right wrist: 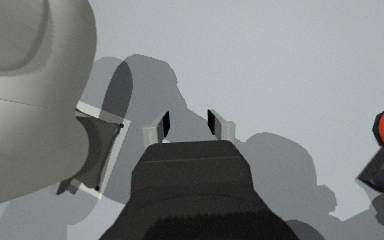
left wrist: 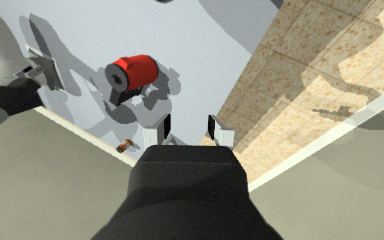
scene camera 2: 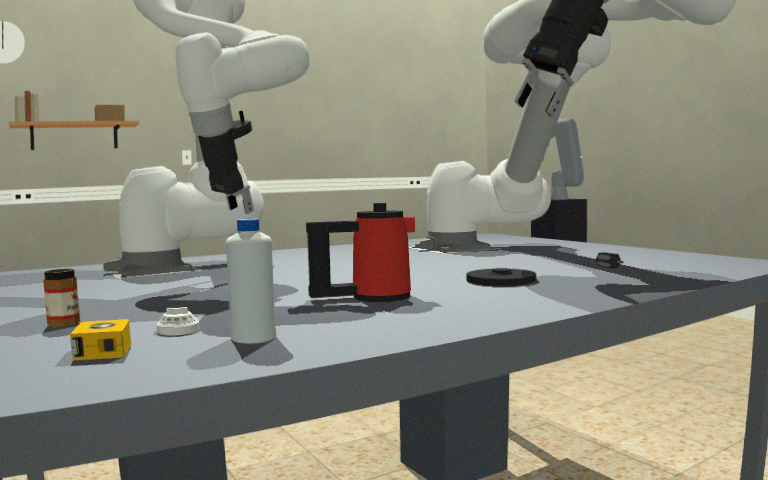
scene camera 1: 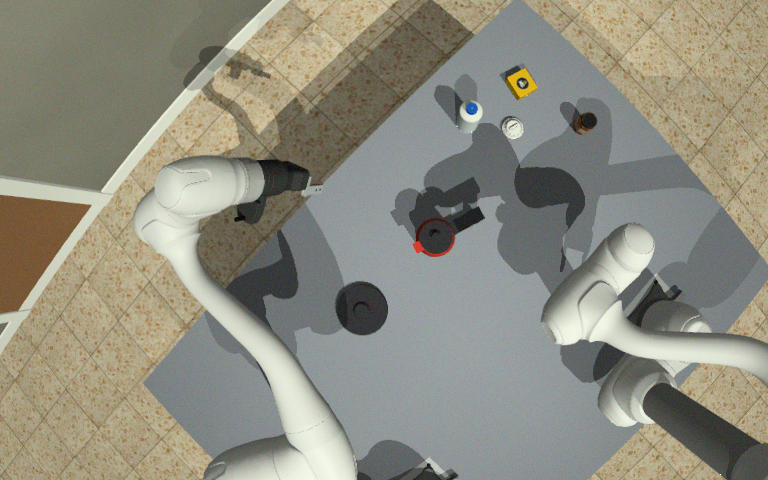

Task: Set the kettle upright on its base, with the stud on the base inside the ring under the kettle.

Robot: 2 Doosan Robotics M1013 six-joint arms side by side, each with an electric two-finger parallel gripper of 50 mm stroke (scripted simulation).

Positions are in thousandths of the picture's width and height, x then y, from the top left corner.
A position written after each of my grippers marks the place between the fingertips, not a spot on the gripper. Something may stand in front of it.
My left gripper shows in the left wrist view (493,510), in scene camera 2 (695,228) and in scene camera 1 (406,382); in the right wrist view it is out of frame.
